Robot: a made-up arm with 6 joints. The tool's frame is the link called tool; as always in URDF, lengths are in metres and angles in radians. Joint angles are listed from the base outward.
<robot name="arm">
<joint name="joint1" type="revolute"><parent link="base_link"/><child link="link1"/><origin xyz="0.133 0.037 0.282" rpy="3.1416 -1.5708 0"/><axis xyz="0 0 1"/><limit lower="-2.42" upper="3.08"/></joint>
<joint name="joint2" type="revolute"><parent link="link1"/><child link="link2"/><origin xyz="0.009 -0.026 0.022" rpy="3.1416 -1.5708 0"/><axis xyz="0 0 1"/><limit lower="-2.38" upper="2.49"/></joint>
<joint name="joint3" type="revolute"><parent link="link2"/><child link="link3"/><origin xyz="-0.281 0.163 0" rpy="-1.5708 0 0"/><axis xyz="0 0 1"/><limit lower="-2.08" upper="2.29"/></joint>
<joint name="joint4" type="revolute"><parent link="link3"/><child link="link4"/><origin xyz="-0.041 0.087 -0.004" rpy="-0.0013 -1.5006 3.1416"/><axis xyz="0 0 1"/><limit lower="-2.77" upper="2.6"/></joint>
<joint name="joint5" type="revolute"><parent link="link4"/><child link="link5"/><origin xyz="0.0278 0.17 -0.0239" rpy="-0.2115 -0.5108 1.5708"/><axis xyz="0 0 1"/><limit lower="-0.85" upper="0.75"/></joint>
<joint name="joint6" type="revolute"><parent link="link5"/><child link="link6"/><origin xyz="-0.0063 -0.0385 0.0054" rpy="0.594 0.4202 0.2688"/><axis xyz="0 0 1"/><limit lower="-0.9" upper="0.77"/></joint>
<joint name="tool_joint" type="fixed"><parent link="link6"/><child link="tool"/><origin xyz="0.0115 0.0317 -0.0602" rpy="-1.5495 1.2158 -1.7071"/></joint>
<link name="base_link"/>
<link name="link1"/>
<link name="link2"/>
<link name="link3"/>
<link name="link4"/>
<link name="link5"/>
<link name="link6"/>
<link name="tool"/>
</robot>
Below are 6 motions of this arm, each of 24 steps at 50 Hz.
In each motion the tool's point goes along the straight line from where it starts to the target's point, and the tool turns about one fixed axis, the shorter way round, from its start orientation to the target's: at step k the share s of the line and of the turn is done. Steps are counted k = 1, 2, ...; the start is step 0. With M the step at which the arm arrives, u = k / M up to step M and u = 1 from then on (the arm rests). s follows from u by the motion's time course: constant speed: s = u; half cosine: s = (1 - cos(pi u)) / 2; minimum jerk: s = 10 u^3 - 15 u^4 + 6 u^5.
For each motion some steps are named. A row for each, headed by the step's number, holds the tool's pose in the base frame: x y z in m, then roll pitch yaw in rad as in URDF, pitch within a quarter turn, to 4 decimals.
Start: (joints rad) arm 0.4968 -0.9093 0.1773 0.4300 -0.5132 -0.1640
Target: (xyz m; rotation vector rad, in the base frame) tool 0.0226 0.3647 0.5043 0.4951 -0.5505 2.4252
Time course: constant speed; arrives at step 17
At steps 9, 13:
9: 0.0132 0.3382 0.5253 -0.3138 -0.4633 2.6087
13: 0.0179 0.3515 0.5148 -0.3101 -0.4729 2.5973

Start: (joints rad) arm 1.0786 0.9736 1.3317 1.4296 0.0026 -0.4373
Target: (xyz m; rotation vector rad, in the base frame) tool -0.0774 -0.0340 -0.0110 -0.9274 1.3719 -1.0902
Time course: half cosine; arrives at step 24
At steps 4, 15, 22, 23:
4: -0.0269 -0.1606 0.0822 -1.5415 -0.3084 -1.7658
15: -0.0607 -0.0759 0.0198 -1.5514 0.0836 -1.7007
22: -0.0765 -0.0363 -0.0093 -1.5472 0.2668 -1.6704
23: -0.0772 -0.0346 -0.0106 -1.5468 0.2748 -1.6690

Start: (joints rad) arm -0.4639 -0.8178 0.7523 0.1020 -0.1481 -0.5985
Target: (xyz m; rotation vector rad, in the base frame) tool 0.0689 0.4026 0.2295 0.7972 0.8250 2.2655
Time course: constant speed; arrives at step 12
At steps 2, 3, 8, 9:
2: 0.0704 0.4146 0.2580 0.8571 -0.2703 2.3224
3: 0.0703 0.4134 0.2551 0.8558 -0.2765 2.3222
8: 0.0695 0.4074 0.2409 0.8495 -0.3079 2.3214
9: 0.0694 0.4062 0.2380 0.8482 -0.3142 2.3213

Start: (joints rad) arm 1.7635 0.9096 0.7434 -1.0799 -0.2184 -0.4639
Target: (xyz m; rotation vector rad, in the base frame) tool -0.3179 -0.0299 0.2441 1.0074 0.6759 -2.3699
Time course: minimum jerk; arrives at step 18
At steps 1, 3, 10, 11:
1: -0.3332 -0.0219 0.1938 0.8627 0.9223 -2.0346
3: -0.3327 -0.0222 0.1955 0.8213 0.9296 -2.0588
10: -0.3240 -0.0267 0.2241 0.0740 0.9500 -2.5214
11: -0.3225 -0.0275 0.2291 -0.0507 0.9332 -2.5966

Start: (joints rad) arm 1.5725 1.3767 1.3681 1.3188 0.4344 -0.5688
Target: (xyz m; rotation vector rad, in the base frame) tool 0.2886 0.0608 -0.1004 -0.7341 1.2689 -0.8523
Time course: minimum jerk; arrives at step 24
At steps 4, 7, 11, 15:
4: 0.1096 -0.0591 -0.0060 -1.3380 -0.0577 -1.7670
7: 0.1313 -0.0446 -0.0174 -1.3528 0.0112 -1.7306
11: 0.1814 -0.0110 -0.0438 -1.3776 0.1725 -1.6491
15: 0.2375 0.0266 -0.0735 -1.3900 0.3548 -1.5584

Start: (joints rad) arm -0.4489 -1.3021 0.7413 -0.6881 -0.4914 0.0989
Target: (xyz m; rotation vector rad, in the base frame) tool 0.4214 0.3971 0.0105 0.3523 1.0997 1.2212
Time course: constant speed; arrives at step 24
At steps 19, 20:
19: 0.4013 0.4107 0.0508 1.0431 0.2935 1.6950
20: 0.4053 0.4080 0.0427 1.0350 0.3354 1.6853

